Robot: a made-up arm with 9 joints.
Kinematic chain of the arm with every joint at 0, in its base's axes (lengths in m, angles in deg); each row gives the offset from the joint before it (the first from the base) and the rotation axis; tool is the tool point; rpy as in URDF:
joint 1: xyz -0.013 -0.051 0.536 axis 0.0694 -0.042 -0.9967
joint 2: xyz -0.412 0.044 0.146 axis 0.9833 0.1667 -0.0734
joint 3: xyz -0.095 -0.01 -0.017 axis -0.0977 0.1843 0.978
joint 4: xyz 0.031 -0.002 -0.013 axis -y
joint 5: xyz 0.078 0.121 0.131 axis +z
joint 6: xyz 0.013 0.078 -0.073 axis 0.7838 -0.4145 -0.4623
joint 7: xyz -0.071 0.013 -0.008 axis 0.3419 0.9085 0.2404
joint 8: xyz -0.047 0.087 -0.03 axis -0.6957 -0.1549 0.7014
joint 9: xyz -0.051 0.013 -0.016 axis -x
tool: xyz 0.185 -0.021 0.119 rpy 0 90 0
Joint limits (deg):
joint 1: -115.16..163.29
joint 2: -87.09..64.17
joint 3: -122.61..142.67
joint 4: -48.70..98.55
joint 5: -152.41..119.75
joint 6: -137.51..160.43
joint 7: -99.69..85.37
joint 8: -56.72..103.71
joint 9: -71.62..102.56
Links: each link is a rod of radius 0.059 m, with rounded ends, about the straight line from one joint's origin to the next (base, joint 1, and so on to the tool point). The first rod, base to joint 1, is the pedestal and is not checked.
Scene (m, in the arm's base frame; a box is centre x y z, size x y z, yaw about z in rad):
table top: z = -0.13
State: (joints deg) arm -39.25 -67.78 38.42 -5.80 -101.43 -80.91 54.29 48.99 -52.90
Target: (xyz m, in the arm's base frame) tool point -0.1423 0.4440 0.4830
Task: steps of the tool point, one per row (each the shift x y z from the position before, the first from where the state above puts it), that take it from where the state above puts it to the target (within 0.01 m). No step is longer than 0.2 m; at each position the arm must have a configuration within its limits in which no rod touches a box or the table.
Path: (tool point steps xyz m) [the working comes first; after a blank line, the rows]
Joints at the target: 30.91 -34.73 35.76 18.55 -96.49 -71.43 55.08 73.84 -33.30
Straight joint move there: clear.

1: -0.0604 0.1461 -0.0218
2: -0.0123 0.1660 -0.0058
3: 0.0416 0.1670 0.0140
4: 0.0927 0.1472 0.0359
5: 0.1329 0.1089 0.0576

